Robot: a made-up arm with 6 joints.
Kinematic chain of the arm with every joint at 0, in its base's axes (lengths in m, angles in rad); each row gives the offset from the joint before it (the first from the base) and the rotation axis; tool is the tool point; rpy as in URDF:
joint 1: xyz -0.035 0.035 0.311 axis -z
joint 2: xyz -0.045 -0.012 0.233 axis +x
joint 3: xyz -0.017 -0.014 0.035 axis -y
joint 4: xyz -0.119 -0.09 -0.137 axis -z
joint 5: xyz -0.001 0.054 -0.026 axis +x
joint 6: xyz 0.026 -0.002 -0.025 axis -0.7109 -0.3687 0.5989
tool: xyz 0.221 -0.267 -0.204 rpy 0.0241 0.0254 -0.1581
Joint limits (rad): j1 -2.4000..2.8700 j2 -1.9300..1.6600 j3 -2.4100..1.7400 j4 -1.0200..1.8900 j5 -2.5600..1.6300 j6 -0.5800..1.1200
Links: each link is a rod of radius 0.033 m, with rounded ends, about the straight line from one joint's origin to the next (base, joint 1, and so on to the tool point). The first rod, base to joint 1, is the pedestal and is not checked.
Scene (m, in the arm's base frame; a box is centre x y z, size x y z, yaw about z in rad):
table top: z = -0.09
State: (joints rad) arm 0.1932 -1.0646 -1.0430 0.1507 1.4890 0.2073
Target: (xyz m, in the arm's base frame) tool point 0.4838 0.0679 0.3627
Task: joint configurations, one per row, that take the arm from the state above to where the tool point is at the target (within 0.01 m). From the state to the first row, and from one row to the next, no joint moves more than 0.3 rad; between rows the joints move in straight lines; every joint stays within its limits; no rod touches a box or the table.
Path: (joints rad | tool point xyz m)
1: 0.4566 -1.0987 -1.2708 0.0507 1.5125 0.0761 | -0.5056 0.0739 0.3178
2: 0.7199 -1.1329 -1.4987 -0.0492 1.5360 -0.0551 | -0.4160 0.3480 0.3264
3: 0.9833 -1.1670 -1.7265 -0.1492 1.5595 -0.1863 | -0.1796 0.5258 0.3412
4: 1.2467 -1.2012 -1.9543 -0.2492 1.5830 -0.3176 | 0.1229 0.5338 0.3550
5: 1.5101 -1.2353 -2.1822 -0.3491 1.6065 -0.4488 | 0.3778 0.3609 0.3627
6: 1.7734 -1.2695 -2.4100 -0.4491 1.6300 -0.5800 | 0.4838 0.0679 0.3627

